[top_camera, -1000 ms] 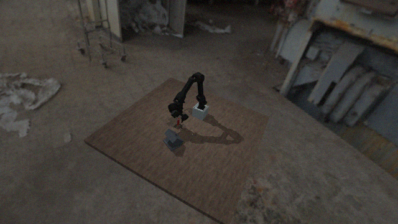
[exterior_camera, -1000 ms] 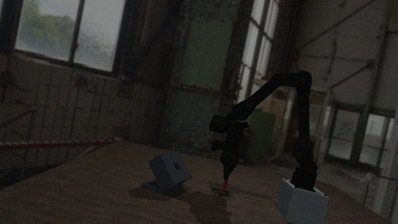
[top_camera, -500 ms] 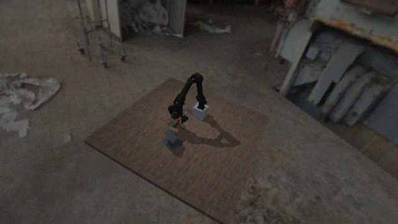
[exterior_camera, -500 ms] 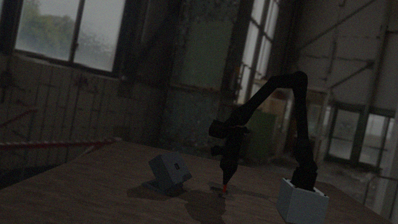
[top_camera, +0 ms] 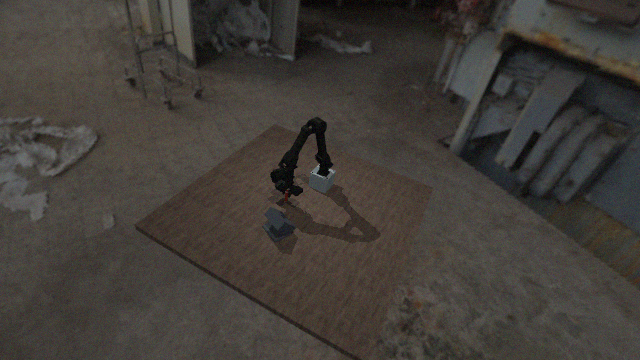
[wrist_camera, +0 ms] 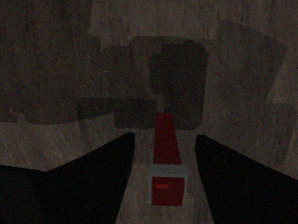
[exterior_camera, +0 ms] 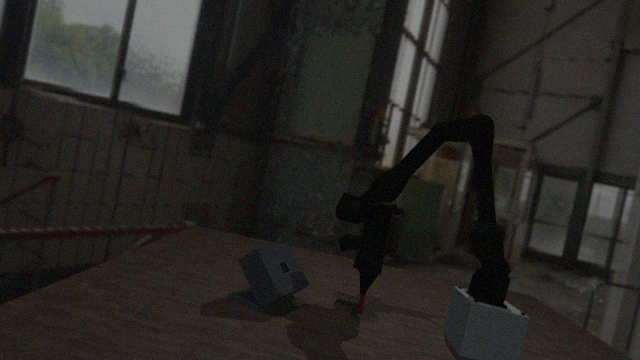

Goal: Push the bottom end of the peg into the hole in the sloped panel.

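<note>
My gripper tip is now 220 mm short of the grey sloped panel, 70 mm to the right of it and 30 mm below it. Also, from my gripper tip: red square-sided peg 20 mm above.
</note>
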